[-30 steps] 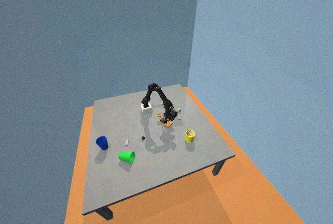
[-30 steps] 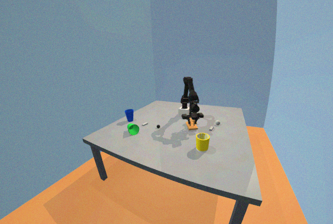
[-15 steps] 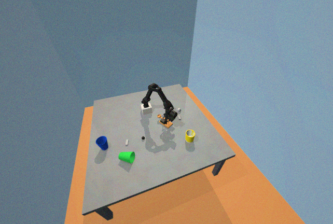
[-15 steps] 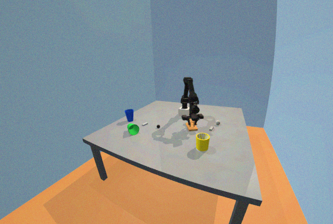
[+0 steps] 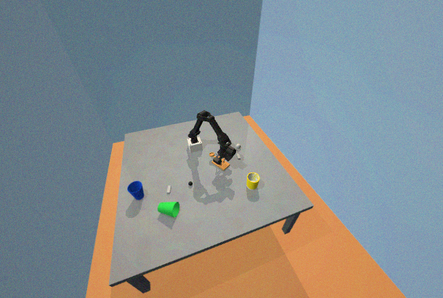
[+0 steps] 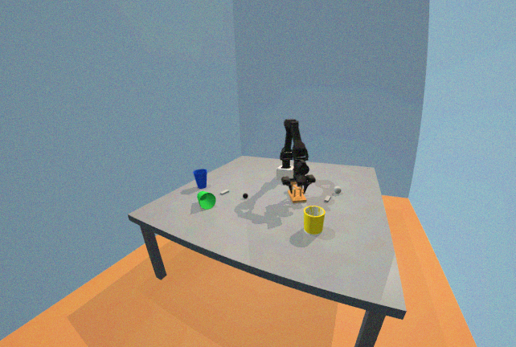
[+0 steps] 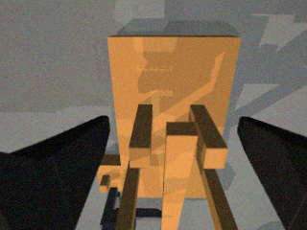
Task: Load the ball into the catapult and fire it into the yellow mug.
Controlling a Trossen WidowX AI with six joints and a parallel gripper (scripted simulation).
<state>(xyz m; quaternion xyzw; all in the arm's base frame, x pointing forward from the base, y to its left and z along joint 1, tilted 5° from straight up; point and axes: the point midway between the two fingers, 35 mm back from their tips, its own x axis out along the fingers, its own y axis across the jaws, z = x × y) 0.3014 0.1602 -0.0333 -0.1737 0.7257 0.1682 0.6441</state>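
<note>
Right now my gripper tip is 300 mm to the left of the black ball, 90 mm short of it and 30 mm above it. Also, from my gripper tip: orange catapult (60 mm behind, 20 mm to the right, 10 mm above); yellow mug (270 mm ahead, 130 mm to the left, 10 mm below); pale grey ball (220 mm to the left, 150 mm behind, 20 mm below).
</note>
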